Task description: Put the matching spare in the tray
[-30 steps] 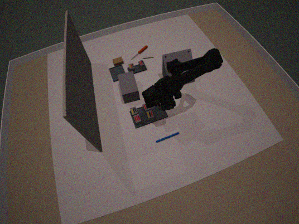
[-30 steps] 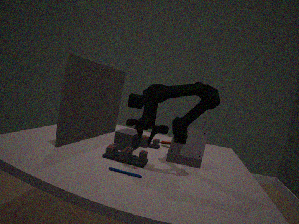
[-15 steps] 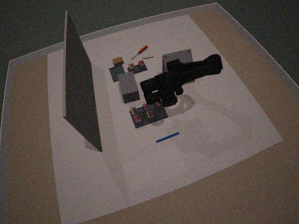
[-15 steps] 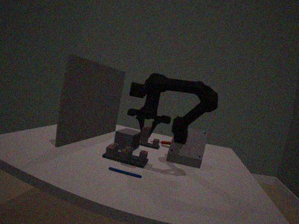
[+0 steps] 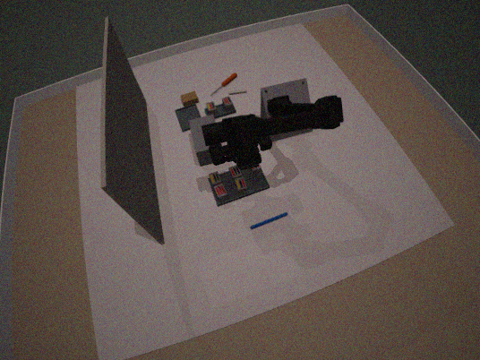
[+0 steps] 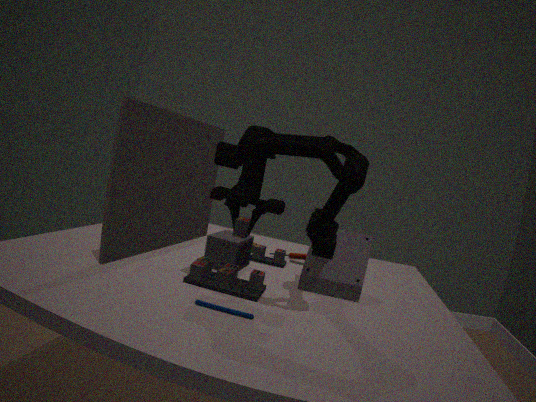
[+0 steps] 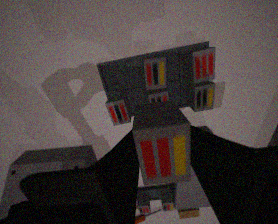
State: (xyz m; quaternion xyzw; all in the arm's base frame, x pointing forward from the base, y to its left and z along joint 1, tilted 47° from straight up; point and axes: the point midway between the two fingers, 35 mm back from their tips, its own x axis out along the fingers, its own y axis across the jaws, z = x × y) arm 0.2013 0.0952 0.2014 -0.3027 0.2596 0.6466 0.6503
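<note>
My gripper tip is 47 cm to the left of the tan block, 14 cm above it and 11 cm short of it. Round my gripper tip: tall grey panel: 33 cm ahead, 20 cm to the right, 7 cm above; then grey mounted unit: 19 cm to the right, 11 cm below, 9 cm ahead.
</note>
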